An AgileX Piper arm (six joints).
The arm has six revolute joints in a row. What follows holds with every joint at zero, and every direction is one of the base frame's.
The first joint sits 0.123 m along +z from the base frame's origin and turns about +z.
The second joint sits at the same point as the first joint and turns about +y.
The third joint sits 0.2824 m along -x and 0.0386 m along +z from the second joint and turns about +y.
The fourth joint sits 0.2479 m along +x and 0.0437 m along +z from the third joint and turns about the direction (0.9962, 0, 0.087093).
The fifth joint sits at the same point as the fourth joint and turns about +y.
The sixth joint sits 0.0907 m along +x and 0.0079 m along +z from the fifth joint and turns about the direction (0.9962, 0, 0.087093).
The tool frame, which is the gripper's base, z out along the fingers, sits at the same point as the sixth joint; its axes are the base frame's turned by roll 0, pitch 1.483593 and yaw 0 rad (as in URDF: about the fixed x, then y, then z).
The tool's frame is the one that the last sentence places.
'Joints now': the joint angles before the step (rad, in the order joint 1, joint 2, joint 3, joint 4, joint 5, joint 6). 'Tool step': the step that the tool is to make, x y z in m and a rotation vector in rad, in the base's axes. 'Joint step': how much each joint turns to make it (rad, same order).
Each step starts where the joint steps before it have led.
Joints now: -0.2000, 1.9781, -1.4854, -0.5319, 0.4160, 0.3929
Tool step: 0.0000, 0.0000, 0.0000, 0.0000, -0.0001, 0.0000
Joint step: 0.0000, 0.0000, 0.0000, -0.0001, -0.0001, 0.0001
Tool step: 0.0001, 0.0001, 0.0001, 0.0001, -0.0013, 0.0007
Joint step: 0.0001, -0.0001, 0.0000, 0.0000, -0.0014, 0.0001
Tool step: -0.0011, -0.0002, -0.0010, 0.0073, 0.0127, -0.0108
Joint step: 0.0000, 0.0001, -0.0001, 0.0085, 0.0160, 0.0000
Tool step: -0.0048, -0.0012, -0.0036, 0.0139, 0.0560, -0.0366
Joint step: -0.0002, 0.0000, 0.0001, 0.0168, 0.0660, -0.0001
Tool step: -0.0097, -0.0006, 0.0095, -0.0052, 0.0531, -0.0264
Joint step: 0.0001, -0.0313, -0.0002, 0.0167, 0.0870, -0.0246
